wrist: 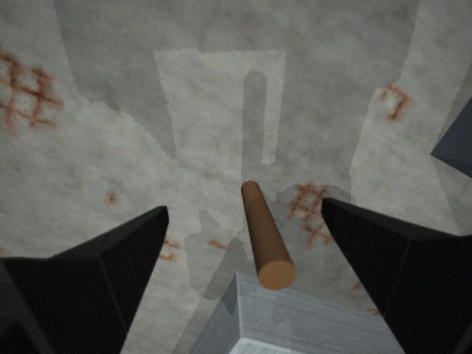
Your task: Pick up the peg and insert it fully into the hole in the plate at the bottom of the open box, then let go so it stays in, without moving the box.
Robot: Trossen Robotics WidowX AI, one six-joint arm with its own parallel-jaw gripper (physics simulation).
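Frame: origin at the arm's base, x left, y ahead, z down, level; millimetres.
Where they show: gripper, fingertip midpoint: (245, 209).
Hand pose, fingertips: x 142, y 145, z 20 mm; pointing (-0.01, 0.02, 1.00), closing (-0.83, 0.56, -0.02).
Observation:
Each offset is from my fingertips to the centre of the thing. "pt": to the spot under its first point.
The brown round peg @[dx -7, dy +2, dz -6 mm] (266, 235) stands upright on the mottled grey surface in the middle of the wrist view, its flat top end facing the camera. My gripper (245, 209) is open and empty. Its two black fingers show at the left and right, with the peg between them in the picture and a gap on both sides. How far the fingertips are above or beside the peg is hard to tell. The hole and the plate do not show. A dark blue-grey corner @[pt dx -107, dy +104, dz +20 mm] (459, 145) at the right edge may be part of the box.
A light grey block (300, 317) with a brushed look lies at the bottom of the view, close to the peg in the picture. Rust-coloured marks @[pt dx +141, dy -12, dz +34 mm] (37, 95) and several shadows, some from the arm, lie across the surface.

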